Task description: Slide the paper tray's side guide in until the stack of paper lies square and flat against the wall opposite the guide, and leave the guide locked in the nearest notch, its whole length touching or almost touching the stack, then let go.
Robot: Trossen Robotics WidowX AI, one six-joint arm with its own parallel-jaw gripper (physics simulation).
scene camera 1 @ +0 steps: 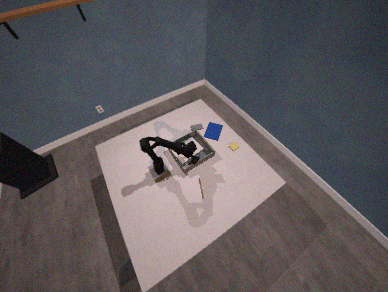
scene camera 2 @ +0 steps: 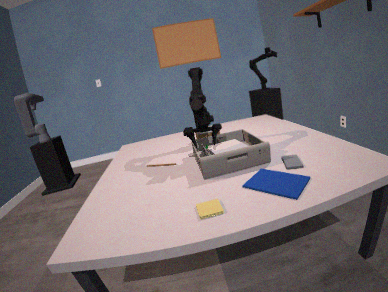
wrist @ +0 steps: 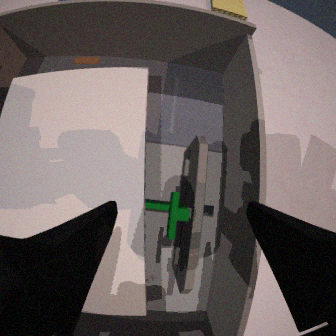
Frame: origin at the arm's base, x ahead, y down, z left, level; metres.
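Where they show: gripper, fingertip midpoint: (scene camera 1: 193,157) (scene camera 2: 205,146) (wrist: 182,208); arm's base at its link origin: (scene camera 1: 159,170).
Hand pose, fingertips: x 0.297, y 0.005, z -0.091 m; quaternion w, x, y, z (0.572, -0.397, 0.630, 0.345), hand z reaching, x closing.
Each offset is from my fingertips to the top centre of the thing.
The grey paper tray @[dx +0.039, dy -0.018, dz +0.091 m] (scene camera 1: 200,164) (scene camera 2: 220,165) (wrist: 210,27) stands on the table. The white paper stack @[dx +0.020, dy +0.037, dz +0.115 m] (scene camera 2: 232,145) (wrist: 100,110) lies flat in it, towards the left in the wrist view; its lower left part is hidden by a finger. The side guide @[dx -0.005, dy -0.004, dz +0.000 m] (wrist: 200,187) is an upright grey plate right of the stack, with a gap between plate and stack. Its green latch @[dx -0.004, dy -0.004, dz +0.010 m] (wrist: 172,215) is on the stack side, and a green arm reaches to the stack's edge. My gripper (scene camera 1: 194,153) (scene camera 2: 204,142) (wrist: 182,208) is open and empty, its fingers apart on either side of the guide.
A blue folder @[dx +0.385, dy +0.070, dz +0.133 m] (scene camera 1: 213,131) (scene camera 2: 277,183), a yellow note pad @[dx +0.394, dy +0.066, dz -0.135 m] (scene camera 1: 233,146) (scene camera 2: 210,209) (wrist: 230,7) and a small grey item @[dx +0.289, dy +0.068, dz +0.287 m] (scene camera 1: 197,127) (scene camera 2: 292,161) lie outside the tray. A brown pencil @[dx -0.118, dy +0.071, dz -0.229 m] (scene camera 1: 201,188) (scene camera 2: 161,164) lies on the table on another side of the tray.
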